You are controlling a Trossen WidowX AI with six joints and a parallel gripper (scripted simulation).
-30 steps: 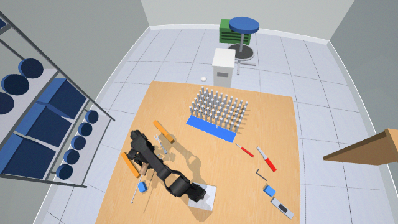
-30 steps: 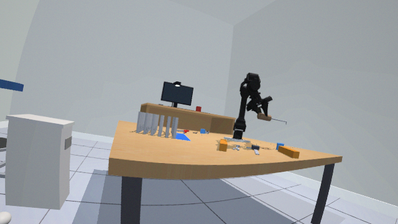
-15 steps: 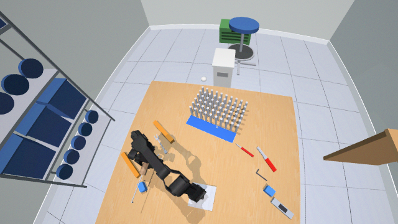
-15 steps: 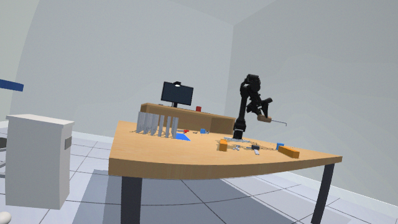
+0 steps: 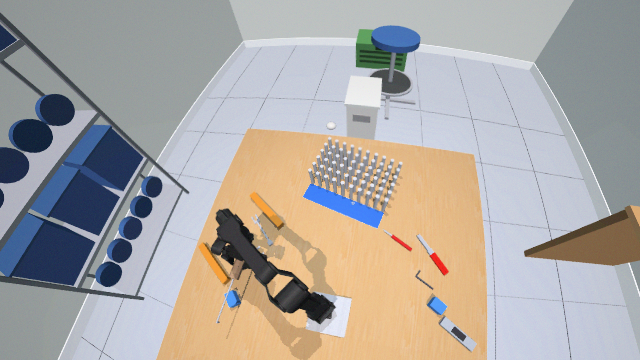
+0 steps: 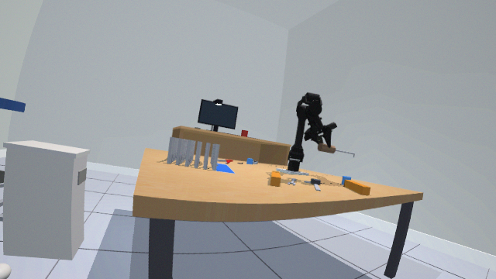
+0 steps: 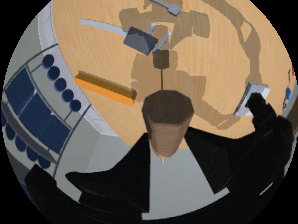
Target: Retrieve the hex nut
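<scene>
My gripper tip is 110 mm past the brown-handled hook tool, 10 mm to the right of it and 10 mm above it. The rest, counted from my gripper tip: red screwdriver 560 mm to the right, 240 mm ahead, 150 mm below; then blue taped strip 370 mm ahead, 330 mm to the right, 160 mm below; then small wrench 200 mm ahead, 160 mm below, 10 mm to the left.
</scene>
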